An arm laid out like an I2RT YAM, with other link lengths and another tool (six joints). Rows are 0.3 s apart.
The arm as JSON. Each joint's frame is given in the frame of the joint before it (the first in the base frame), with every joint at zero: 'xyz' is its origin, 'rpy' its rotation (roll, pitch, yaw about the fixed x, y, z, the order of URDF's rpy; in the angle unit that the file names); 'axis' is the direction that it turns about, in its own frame. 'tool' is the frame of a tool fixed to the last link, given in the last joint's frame.
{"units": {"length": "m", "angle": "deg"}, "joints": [
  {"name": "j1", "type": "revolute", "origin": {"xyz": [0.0, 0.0, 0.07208], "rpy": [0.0, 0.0, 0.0]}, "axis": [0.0, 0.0, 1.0]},
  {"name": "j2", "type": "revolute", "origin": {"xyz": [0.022, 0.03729, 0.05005], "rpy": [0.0, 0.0, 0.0]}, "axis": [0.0, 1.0, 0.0]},
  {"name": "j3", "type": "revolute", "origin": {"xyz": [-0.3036, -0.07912, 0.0], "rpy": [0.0, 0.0, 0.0]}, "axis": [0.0, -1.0, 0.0]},
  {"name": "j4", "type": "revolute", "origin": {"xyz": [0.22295, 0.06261, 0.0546], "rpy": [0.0, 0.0, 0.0]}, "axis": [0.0, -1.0, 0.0]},
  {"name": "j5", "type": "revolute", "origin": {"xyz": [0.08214, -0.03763, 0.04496], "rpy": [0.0, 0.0, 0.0]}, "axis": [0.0, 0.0, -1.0]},
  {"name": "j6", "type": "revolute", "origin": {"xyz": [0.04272, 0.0, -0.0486], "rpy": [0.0, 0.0, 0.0]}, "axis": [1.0, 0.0, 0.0]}
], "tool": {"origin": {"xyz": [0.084, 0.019, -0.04], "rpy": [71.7, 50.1, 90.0]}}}
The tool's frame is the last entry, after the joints.
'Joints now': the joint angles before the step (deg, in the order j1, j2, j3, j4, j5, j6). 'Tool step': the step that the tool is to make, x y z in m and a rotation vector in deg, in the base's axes. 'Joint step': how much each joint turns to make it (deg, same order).
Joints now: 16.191, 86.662, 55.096, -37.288, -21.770, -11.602
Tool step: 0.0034, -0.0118, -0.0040, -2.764, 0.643, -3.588
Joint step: -1.588, 0.358, 0.017, -0.648, 3.039, 1.057
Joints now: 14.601, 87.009, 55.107, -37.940, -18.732, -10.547
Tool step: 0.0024, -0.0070, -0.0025, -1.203, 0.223, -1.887
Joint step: -1.141, 0.272, -0.103, -0.028, 1.301, 0.338
